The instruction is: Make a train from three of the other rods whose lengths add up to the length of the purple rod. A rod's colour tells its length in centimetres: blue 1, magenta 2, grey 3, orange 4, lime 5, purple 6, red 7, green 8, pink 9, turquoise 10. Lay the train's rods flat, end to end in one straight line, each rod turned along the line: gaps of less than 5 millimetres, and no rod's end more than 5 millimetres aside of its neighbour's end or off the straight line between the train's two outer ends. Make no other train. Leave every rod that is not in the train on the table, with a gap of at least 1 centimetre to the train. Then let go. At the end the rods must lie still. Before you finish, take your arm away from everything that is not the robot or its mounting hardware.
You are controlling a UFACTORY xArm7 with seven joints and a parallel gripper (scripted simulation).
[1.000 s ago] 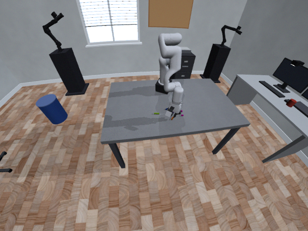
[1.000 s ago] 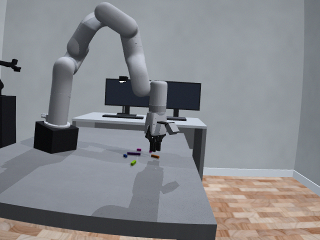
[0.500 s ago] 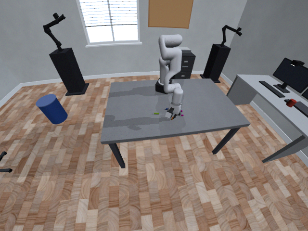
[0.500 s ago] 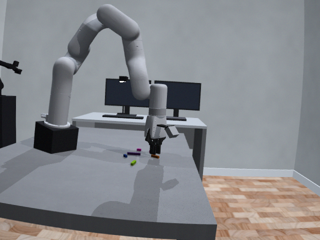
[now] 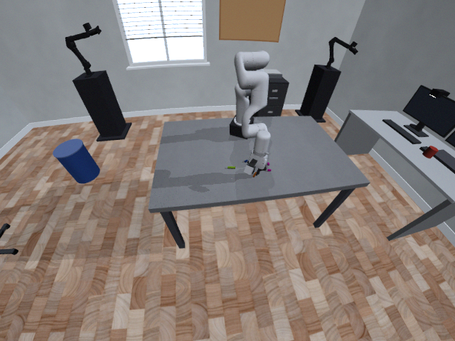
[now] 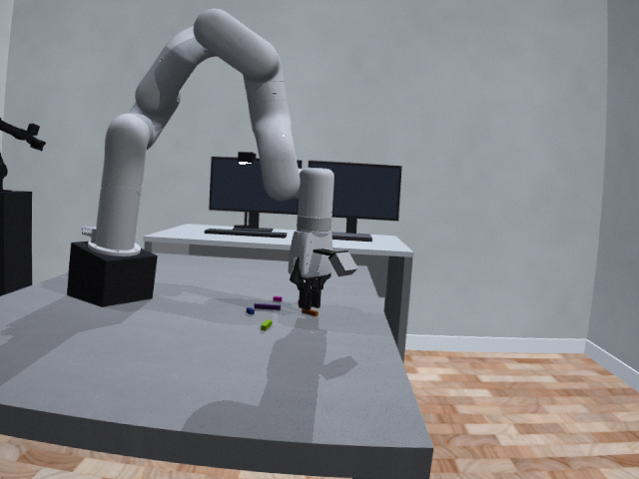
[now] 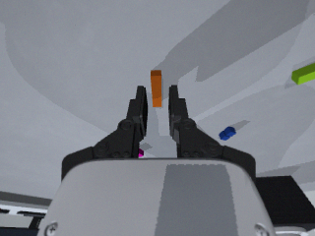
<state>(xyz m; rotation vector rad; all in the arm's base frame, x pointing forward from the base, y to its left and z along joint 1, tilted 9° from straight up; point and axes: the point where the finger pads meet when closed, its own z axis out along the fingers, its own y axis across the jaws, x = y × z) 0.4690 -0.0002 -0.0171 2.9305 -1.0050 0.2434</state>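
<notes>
Right now my hand is 30 mm above the orange rod. From my hand the other things lie so: purple rod: 100 mm behind, 30 mm below, 20 mm to the left; lime rod: 140 mm to the right, 80 mm behind, 30 mm below.
</notes>
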